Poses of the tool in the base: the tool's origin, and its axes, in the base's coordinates. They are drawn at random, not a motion.
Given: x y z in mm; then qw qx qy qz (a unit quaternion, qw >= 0).
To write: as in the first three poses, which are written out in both.
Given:
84, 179, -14, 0.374, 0.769, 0.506, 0.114
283, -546, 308, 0.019, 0.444, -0.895, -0.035
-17, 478, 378, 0.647, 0.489, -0.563, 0.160
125, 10, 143, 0.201, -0.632, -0.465, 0.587
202, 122, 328, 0.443, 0.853, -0.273, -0.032
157, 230, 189, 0.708, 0.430, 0.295, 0.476
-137, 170, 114, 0.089, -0.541, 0.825, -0.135
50, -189, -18, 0.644, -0.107, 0.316, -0.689
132, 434, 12, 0.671, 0.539, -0.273, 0.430
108, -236, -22, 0.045, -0.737, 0.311, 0.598
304, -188, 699, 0.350, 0.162, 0.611, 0.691
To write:
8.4, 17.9, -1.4, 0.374, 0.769, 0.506, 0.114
28.3, -54.6, 30.8, 0.019, 0.444, -0.895, -0.035
-1.7, 47.8, 37.8, 0.647, 0.489, -0.563, 0.160
12.5, 1.0, 14.3, 0.201, -0.632, -0.465, 0.587
20.2, 12.2, 32.8, 0.443, 0.853, -0.273, -0.032
15.7, 23.0, 18.9, 0.708, 0.430, 0.295, 0.476
-13.7, 17.0, 11.4, 0.089, -0.541, 0.825, -0.135
5.0, -18.9, -1.8, 0.644, -0.107, 0.316, -0.689
13.2, 43.4, 1.2, 0.671, 0.539, -0.273, 0.430
10.8, -23.6, -2.2, 0.045, -0.737, 0.311, 0.598
30.4, -18.8, 69.9, 0.350, 0.162, 0.611, 0.691

